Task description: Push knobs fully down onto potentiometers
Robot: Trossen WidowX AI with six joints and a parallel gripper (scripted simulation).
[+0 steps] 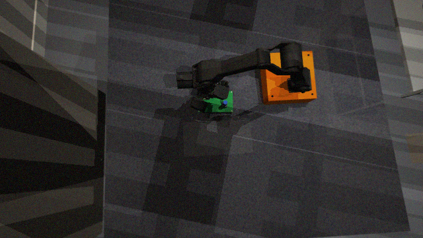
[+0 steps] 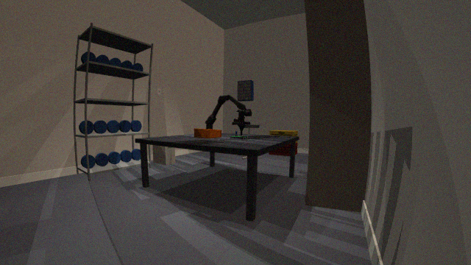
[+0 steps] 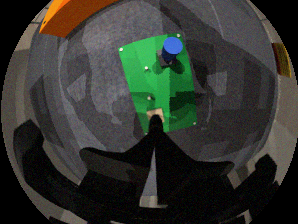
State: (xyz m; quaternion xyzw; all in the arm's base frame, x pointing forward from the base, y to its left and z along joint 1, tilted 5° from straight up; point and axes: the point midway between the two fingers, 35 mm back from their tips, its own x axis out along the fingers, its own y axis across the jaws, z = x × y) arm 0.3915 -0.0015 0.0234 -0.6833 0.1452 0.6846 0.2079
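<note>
The dark knob is 20 mm below my gripper tip. From my gripper tip the other things lie so: blue knob 80 mm behind, 40 mm to the left, 20 mm below.
</note>
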